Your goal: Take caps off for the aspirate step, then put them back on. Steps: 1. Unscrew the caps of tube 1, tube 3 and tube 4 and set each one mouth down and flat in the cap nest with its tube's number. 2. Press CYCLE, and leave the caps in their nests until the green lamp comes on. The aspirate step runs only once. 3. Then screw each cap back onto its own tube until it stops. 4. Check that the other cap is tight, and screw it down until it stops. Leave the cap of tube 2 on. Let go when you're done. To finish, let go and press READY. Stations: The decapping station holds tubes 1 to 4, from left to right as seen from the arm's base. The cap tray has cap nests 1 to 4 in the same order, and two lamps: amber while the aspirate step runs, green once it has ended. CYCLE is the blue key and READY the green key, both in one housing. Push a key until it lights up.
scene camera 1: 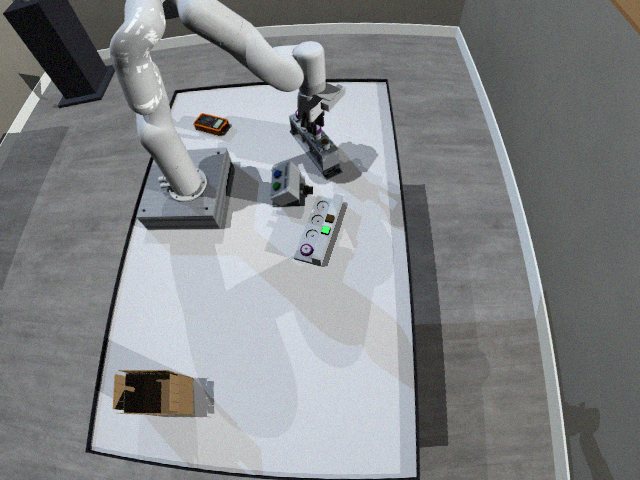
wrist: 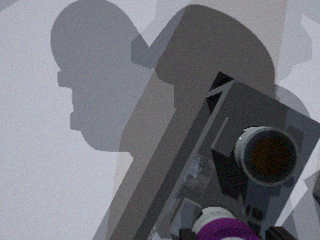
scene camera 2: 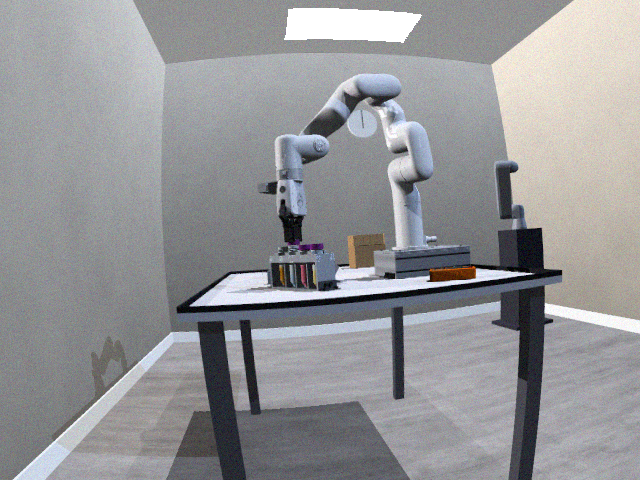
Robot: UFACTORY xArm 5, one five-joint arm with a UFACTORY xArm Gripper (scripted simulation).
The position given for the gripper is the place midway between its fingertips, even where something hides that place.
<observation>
In view: the gripper (scene camera 2: pixel 293 241), a cardboard box (scene camera 1: pixel 146 391) and a key housing (scene camera 1: pixel 288 194).
The cardboard box also shows in scene camera 2 (scene camera 2: pixel 360 249). The gripper is seen too in scene camera 1 (scene camera 1: pixel 315 128). The wrist view misses the cardboard box: it is out of frame.
</observation>
